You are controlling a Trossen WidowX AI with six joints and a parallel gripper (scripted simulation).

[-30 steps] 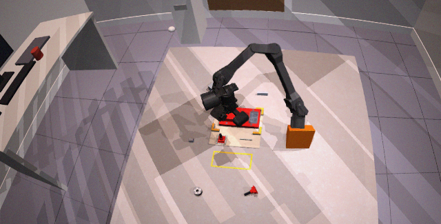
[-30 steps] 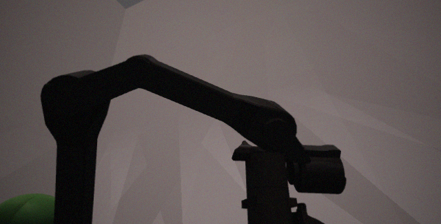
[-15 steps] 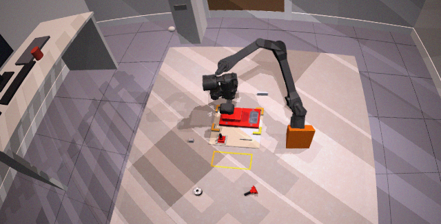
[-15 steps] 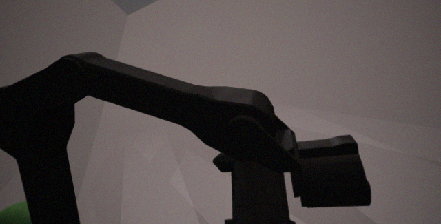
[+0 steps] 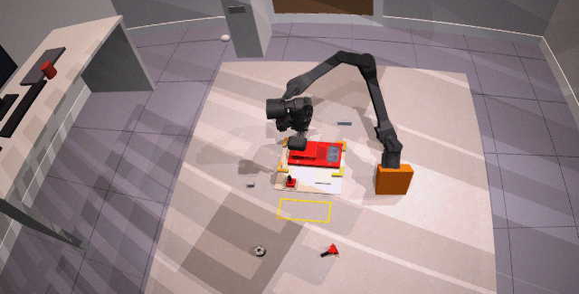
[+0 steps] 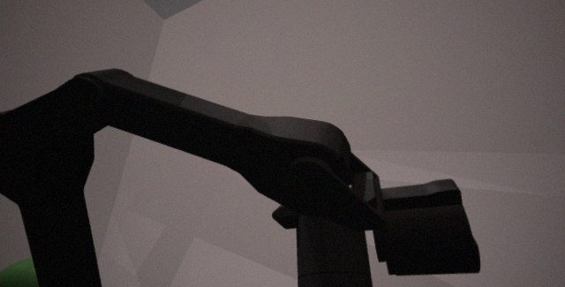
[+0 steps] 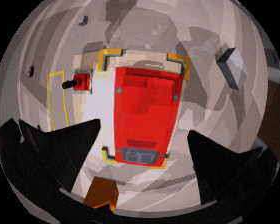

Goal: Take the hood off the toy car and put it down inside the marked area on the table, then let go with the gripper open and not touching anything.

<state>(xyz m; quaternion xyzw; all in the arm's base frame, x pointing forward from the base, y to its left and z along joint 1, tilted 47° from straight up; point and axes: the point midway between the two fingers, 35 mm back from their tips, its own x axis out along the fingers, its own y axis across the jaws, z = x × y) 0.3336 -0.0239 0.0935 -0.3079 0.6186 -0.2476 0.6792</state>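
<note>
The red hood lies 6 cm below my gripper tip.
</note>
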